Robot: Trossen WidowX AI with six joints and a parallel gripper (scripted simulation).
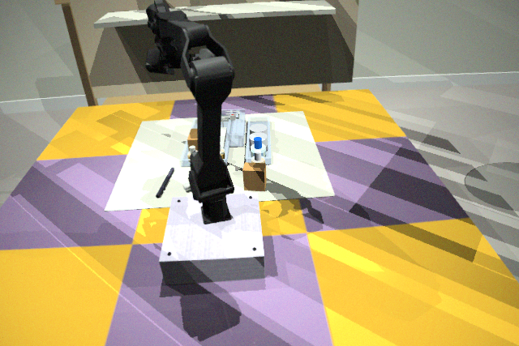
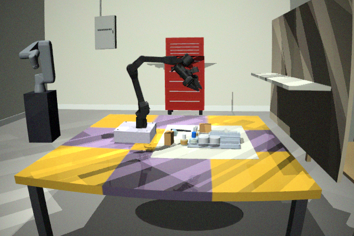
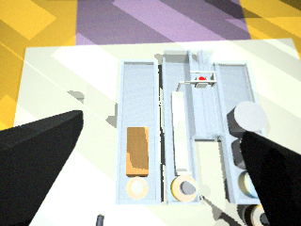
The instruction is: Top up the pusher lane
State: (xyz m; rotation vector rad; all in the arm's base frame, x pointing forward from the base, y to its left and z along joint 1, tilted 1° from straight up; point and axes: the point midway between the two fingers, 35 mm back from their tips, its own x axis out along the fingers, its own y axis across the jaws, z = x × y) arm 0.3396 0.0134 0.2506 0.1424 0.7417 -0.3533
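Now: gripper tip 20 cm past the brown box, 13 cm to the left of it and 26 cm above it. Also, from my gripper tip: black stick 11 cm behind, 12 cm to the left, 28 cm below.
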